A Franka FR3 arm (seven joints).
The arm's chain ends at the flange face. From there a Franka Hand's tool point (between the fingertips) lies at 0.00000 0.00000 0.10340 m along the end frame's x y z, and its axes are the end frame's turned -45 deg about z.
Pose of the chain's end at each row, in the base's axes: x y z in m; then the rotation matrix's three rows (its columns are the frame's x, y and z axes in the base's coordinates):
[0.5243 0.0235 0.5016], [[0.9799 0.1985 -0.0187], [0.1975 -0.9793 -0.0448], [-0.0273 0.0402 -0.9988]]
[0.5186 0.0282 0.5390], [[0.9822 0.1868 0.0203], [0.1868 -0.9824 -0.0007], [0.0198 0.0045 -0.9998]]
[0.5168 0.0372 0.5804], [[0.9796 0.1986 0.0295], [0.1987 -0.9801 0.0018], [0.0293 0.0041 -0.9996]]
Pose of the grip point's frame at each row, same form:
[0.5224 0.0189 0.3983], [[0.5525 0.8333 -0.0187], [0.8321 -0.5528 -0.0448], [-0.0477 0.0091 -0.9988]]
[0.5207 0.0281 0.4356], [[0.5624 0.8266 0.0203], [0.8267 -0.5626 -0.0007], [0.0108 0.0172 -0.9998]]
[0.5199 0.0374 0.4770], [[0.5523 0.8331 0.0295], [0.8335 -0.5525 0.0018], [0.0178 0.0236 -0.9996]]

